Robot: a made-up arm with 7 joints.
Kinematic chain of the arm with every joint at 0, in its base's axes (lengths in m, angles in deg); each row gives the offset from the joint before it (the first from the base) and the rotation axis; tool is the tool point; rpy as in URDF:
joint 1: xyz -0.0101 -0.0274 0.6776 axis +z
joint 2: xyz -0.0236 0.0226 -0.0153 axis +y
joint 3: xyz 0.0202 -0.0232 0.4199 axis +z
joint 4: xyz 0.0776 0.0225 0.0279 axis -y
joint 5: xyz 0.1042 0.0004 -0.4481 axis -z
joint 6: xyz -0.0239 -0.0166 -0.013 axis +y
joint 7: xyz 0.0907 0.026 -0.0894 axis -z
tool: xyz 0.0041 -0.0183 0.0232 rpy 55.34 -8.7 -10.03
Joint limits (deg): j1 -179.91..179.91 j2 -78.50..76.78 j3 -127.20..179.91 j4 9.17..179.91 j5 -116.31..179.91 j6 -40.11..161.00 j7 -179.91..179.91
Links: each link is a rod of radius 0.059 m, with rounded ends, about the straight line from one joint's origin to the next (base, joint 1, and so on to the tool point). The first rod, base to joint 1, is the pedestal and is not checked.
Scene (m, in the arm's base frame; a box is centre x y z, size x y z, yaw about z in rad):
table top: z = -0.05
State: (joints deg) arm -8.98 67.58 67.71 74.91 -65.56 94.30 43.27
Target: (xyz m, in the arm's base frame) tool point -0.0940 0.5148 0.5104
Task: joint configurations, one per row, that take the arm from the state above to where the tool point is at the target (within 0.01 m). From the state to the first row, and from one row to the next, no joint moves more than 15 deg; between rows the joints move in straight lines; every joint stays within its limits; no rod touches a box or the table.
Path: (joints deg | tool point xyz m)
1: 3.36 70.65 71.07 67.14 -64.35 93.15 43.10 | 0.3108 0.5389 0.5014
2: 15.70 73.71 74.43 59.38 -63.14 91.99 42.93 | 0.0991 0.5626 0.5009
3: 28.04 76.78 77.79 51.61 -61.92 90.84 42.76 | -0.0940 0.5148 0.5104

